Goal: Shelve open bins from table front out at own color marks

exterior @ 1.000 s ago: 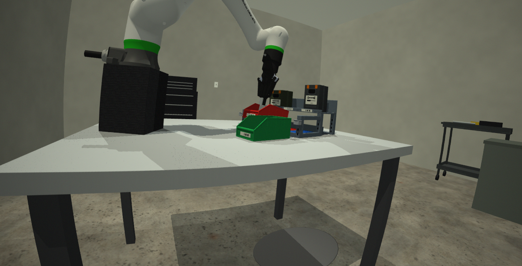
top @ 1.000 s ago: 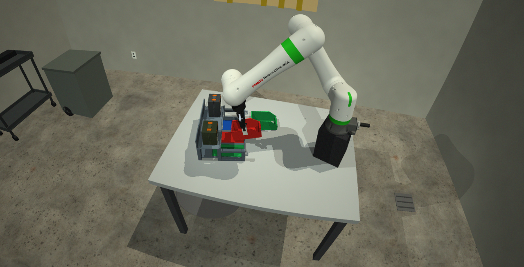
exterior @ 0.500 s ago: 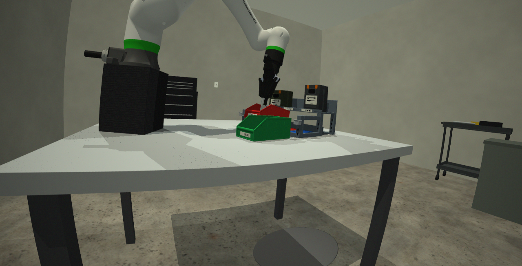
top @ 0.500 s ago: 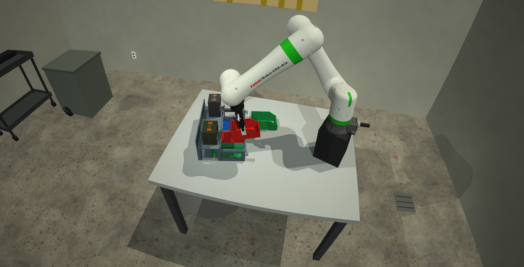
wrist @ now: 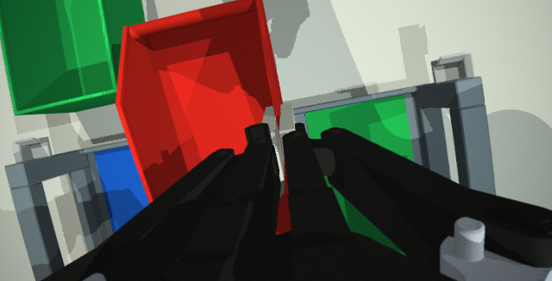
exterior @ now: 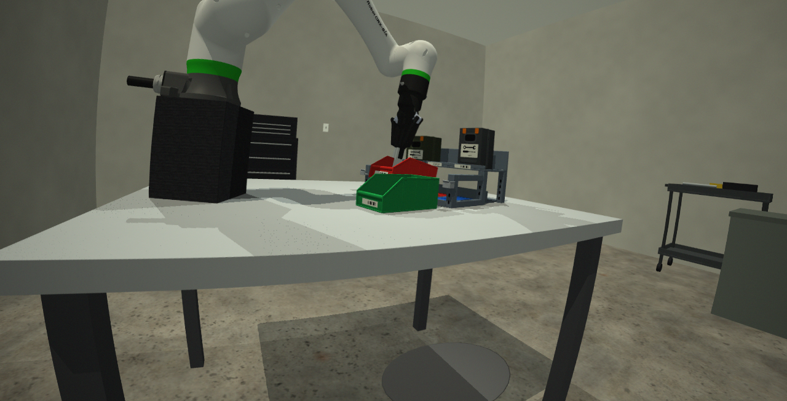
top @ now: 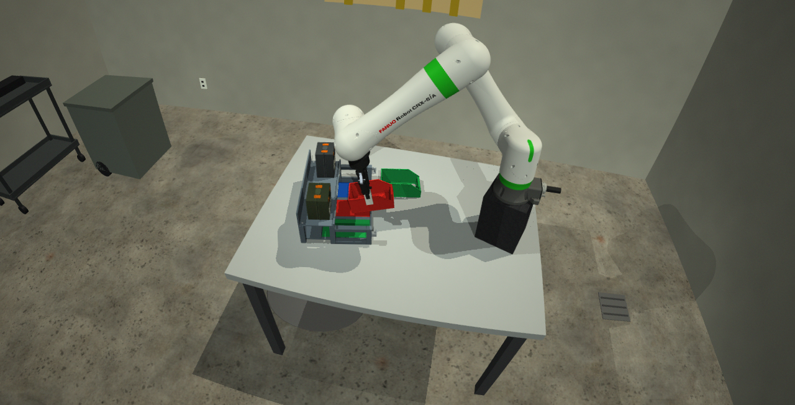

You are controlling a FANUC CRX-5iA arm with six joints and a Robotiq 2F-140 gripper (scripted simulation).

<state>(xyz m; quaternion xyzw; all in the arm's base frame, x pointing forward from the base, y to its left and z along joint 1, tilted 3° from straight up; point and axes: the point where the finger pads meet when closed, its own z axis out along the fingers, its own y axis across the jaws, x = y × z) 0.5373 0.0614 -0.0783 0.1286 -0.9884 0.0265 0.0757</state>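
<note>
Now: the red bin 5 cm to the right of my hand and 4 cm below it. Round my hand: green bin: 9 cm behind, 20 cm to the right, 8 cm below.
</note>
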